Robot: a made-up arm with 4 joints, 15 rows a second.
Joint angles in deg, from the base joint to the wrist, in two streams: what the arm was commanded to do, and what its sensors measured. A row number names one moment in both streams.
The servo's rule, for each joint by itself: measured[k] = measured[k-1] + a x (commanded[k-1-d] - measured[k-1]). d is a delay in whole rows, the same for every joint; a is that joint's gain. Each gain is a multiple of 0.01, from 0.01 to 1. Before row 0 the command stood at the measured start. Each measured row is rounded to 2 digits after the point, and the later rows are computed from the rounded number. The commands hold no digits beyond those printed.
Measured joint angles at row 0:
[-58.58, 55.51, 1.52, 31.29]
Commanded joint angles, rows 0 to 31:
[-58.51, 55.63, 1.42, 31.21]
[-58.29, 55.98, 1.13, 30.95]
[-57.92, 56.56, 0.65, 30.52]
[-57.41, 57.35, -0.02, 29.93]
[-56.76, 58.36, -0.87, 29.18]
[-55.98, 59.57, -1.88, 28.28]
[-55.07, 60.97, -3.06, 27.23]
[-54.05, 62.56, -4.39, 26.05]
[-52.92, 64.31, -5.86, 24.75]
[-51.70, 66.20, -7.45, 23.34]
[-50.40, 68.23, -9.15, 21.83]
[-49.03, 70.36, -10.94, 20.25]
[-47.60, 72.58, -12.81, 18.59]
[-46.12, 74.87, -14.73, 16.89]
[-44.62, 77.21, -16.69, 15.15]
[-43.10, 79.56, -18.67, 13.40]
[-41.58, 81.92, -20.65, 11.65]
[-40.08, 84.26, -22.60, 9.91]
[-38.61, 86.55, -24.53, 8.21]
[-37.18, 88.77, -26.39, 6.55]
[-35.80, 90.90, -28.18, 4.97]
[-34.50, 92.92, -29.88, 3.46]
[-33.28, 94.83, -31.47, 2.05]
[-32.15, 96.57, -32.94, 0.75]
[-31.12, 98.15, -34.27, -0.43]
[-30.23, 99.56, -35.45, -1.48]
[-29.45, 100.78, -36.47, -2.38]
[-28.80, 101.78, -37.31, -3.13]
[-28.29, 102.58, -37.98, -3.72]
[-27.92, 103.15, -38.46, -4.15]
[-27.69, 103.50, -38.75, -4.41]
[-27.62, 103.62, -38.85, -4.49]
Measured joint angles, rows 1 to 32:
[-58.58, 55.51, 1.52, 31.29]
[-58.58, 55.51, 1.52, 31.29]
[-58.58, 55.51, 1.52, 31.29]
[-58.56, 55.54, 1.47, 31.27]
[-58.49, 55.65, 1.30, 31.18]
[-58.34, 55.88, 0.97, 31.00]
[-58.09, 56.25, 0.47, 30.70]
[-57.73, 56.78, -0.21, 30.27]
[-57.26, 57.48, -1.06, 29.71]
[-56.67, 58.35, -2.08, 29.02]
[-55.96, 59.40, -3.26, 28.19]
[-55.14, 60.63, -4.59, 27.23]
[-54.21, 62.02, -6.05, 26.14]
[-53.18, 63.57, -7.63, 24.93]
[-52.06, 65.27, -9.32, 23.62]
[-50.86, 67.10, -11.10, 22.21]
[-49.58, 69.04, -12.95, 20.72]
[-48.24, 71.08, -14.86, 19.16]
[-46.85, 73.20, -16.80, 17.55]
[-45.43, 75.38, -18.76, 15.90]
[-43.99, 77.60, -20.72, 14.22]
[-42.54, 79.84, -22.66, 12.54]
[-41.09, 82.07, -24.56, 10.86]
[-39.66, 84.28, -26.41, 9.21]
[-38.27, 86.44, -28.18, 7.60]
[-36.92, 88.54, -29.86, 6.05]
[-35.63, 90.55, -31.43, 4.57]
[-34.41, 92.45, -32.88, 3.17]
[-33.28, 94.23, -34.19, 1.87]
[-32.25, 95.87, -35.35, 0.68]
[-31.32, 97.35, -36.35, -0.39]
[-30.50, 98.66, -37.18, -1.32]
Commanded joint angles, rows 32 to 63:
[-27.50, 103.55, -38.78, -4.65]
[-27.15, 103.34, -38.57, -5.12]
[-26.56, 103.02, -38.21, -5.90]
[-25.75, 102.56, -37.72, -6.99]
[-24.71, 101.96, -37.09, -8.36]
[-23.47, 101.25, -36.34, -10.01]
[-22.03, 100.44, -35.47, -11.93]
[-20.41, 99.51, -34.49, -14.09]
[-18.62, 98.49, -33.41, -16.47]
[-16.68, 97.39, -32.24, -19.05]
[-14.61, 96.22, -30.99, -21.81]
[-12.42, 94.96, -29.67, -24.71]
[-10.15, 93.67, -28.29, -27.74]
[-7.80, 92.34, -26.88, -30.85]
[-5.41, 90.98, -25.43, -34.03]
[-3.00, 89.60, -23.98, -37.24]
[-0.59, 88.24, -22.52, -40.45]
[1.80, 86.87, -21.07, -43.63]
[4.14, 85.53, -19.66, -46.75]
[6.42, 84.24, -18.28, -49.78]
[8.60, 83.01, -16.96, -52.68]
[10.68, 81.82, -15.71, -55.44]
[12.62, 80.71, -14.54, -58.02]
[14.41, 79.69, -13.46, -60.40]
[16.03, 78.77, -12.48, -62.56]
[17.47, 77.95, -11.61, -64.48]
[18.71, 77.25, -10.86, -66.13]
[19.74, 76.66, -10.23, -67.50]
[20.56, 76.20, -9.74, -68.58]
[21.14, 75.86, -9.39, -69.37]
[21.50, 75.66, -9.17, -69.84]
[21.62, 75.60, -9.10, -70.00]
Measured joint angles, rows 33 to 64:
[-29.80, 99.78, -37.83, -2.11]
[-29.23, 100.71, -38.30, -2.75]
[-28.80, 101.44, -38.58, -3.24]
[-28.45, 101.97, -38.68, -3.63]
[-28.10, 102.31, -38.62, -4.05]
[-27.68, 102.49, -38.41, -4.57]
[-27.16, 102.51, -38.06, -5.25]
[-26.50, 102.37, -37.57, -6.12]
[-25.68, 102.09, -36.94, -7.21]
[-24.69, 101.68, -36.19, -8.53]
[-23.53, 101.14, -35.32, -10.09]
[-22.20, 100.48, -34.35, -11.88]
[-20.71, 99.71, -33.27, -13.89]
[-19.06, 98.84, -32.11, -16.11]
[-17.27, 97.87, -30.87, -18.52]
[-15.35, 96.82, -29.55, -21.10]
[-13.31, 95.70, -28.19, -23.83]
[-11.18, 94.52, -26.78, -26.69]
[-8.97, 93.29, -25.35, -29.64]
[-6.71, 92.03, -23.91, -32.67]
[-4.41, 90.74, -22.46, -35.74]
[-2.10, 89.44, -21.03, -38.82]
[0.20, 88.14, -19.63, -41.89]
[2.47, 86.86, -18.27, -44.91]
[4.69, 85.60, -16.96, -47.86]
[6.83, 84.38, -15.73, -50.70]
[8.88, 83.21, -14.57, -53.42]
[10.81, 82.10, -13.50, -55.98]
[12.61, 81.06, -12.54, -58.36]
[14.26, 80.11, -11.68, -60.54]
[15.74, 79.25, -10.94, -62.49]
[17.04, 78.49, -10.33, -64.20]

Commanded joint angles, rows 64 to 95:
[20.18, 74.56, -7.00, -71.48]
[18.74, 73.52, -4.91, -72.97]
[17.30, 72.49, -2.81, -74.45]
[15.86, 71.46, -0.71, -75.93]
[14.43, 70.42, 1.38, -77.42]
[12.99, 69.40, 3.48, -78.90]
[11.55, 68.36, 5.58, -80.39]
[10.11, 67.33, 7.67, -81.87]
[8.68, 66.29, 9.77, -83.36]
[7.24, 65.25, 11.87, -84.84]
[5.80, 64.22, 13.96, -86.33]
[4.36, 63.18, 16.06, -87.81]
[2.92, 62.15, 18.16, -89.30]
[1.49, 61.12, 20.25, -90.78]
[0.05, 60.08, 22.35, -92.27]
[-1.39, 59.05, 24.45, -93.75]
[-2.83, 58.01, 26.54, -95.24]
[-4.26, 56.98, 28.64, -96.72]
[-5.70, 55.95, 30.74, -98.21]
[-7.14, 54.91, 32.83, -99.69]
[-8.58, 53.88, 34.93, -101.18]
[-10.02, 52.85, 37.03, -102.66]
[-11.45, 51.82, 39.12, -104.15]
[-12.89, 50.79, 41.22, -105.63]
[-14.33, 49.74, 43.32, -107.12]
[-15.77, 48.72, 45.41, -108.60]
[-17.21, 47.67, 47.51, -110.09]
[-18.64, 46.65, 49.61, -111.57]
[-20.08, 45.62, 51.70, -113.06]
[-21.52, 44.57, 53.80, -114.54]
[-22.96, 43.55, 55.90, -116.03]
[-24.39, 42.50, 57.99, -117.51]
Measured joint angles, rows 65 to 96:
[18.15, 77.83, -9.85, -65.65]
[19.05, 77.29, -9.50, -66.82]
[19.74, 76.87, -9.30, -67.71]
[19.86, 76.29, -8.13, -68.77]
[19.56, 75.60, -6.49, -69.95]
[18.95, 74.82, -4.61, -71.21]
[18.12, 73.98, -2.62, -72.53]
[17.12, 73.09, -0.58, -73.90]
[16.00, 72.17, 1.49, -75.30]
[14.80, 71.22, 3.58, -76.73]
[13.53, 70.25, 5.67, -78.17]
[12.22, 69.26, 7.76, -79.62]
[10.88, 68.26, 9.86, -81.08]
[9.51, 67.25, 11.95, -82.55]
[8.12, 66.23, 14.05, -84.02]
[6.72, 65.21, 16.15, -85.50]
[5.31, 64.19, 18.24, -86.98]
[3.89, 63.16, 20.34, -88.46]
[2.46, 62.13, 22.44, -89.94]
[1.03, 61.10, 24.53, -91.42]
[-0.40, 60.07, 26.63, -92.90]
[-1.83, 59.04, 28.73, -94.39]
[-3.26, 58.01, 30.82, -95.87]
[-4.70, 56.98, 32.92, -97.36]
[-6.14, 55.95, 35.02, -98.84]
[-7.57, 54.92, 37.11, -100.33]
[-9.01, 53.89, 39.21, -101.81]
[-10.45, 52.85, 41.31, -103.30]
[-11.89, 51.82, 43.40, -104.78]
[-13.33, 50.78, 45.50, -106.27]
[-14.76, 49.75, 47.60, -107.75]
[-16.20, 48.72, 49.69, -109.24]

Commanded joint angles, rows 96 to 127:
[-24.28, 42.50, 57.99, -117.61]
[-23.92, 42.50, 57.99, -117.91]
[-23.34, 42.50, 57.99, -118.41]
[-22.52, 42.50, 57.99, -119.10]
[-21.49, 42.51, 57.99, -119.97]
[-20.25, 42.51, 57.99, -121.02]
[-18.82, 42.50, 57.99, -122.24]
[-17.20, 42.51, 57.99, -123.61]
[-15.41, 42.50, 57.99, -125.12]
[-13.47, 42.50, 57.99, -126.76]
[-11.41, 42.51, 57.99, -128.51]
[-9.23, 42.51, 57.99, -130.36]
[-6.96, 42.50, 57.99, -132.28]
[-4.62, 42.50, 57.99, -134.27]
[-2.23, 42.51, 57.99, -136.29]
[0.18, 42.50, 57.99, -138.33]
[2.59, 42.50, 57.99, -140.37]
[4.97, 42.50, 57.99, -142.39]
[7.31, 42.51, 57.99, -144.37]
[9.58, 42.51, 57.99, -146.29]
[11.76, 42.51, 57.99, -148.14]
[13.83, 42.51, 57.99, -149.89]
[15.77, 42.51, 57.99, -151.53]
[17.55, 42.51, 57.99, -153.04]
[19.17, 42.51, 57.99, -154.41]
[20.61, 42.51, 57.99, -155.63]
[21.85, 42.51, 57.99, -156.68]
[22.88, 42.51, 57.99, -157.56]
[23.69, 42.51, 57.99, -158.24]
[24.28, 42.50, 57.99, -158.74]
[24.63, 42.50, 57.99, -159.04]
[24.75, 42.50, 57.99, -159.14]
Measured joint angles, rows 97 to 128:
[-17.64, 47.68, 51.79, -110.72]
[-19.08, 46.65, 53.89, -112.21]
[-20.51, 45.61, 55.98, -113.69]
[-21.53, 44.83, 57.01, -114.79]
[-22.18, 44.25, 57.51, -115.66]
[-22.49, 43.81, 57.75, -116.43]
[-22.50, 43.48, 57.87, -117.18]
[-22.23, 43.24, 57.93, -117.96]
[-21.70, 43.06, 57.96, -118.82]
[-20.92, 42.92, 57.98, -119.78]
[-19.92, 42.82, 57.99, -120.85]
[-18.70, 42.74, 57.99, -122.05]
[-17.29, 42.68, 57.99, -123.37]
[-15.70, 42.64, 57.99, -124.81]
[-13.95, 42.61, 57.99, -126.36]
[-12.06, 42.58, 57.99, -128.02]
[-10.05, 42.56, 57.99, -129.77]
[-7.94, 42.55, 57.99, -131.60]
[-5.75, 42.54, 57.99, -133.48]
[-3.50, 42.53, 57.99, -135.41]
[-1.21, 42.52, 57.99, -137.36]
[1.09, 42.52, 57.99, -139.32]
[3.38, 42.52, 57.99, -141.27]
[5.64, 42.52, 57.99, -143.19]
[7.85, 42.52, 57.99, -145.07]
[9.99, 42.52, 57.99, -146.88]
[12.03, 42.52, 57.99, -148.60]
[13.96, 42.52, 57.99, -150.23]
[15.76, 42.52, 57.99, -151.74]
[17.40, 42.52, 57.99, -153.12]
[18.88, 42.52, 57.99, -154.36]
[20.18, 42.52, 57.99, -155.45]

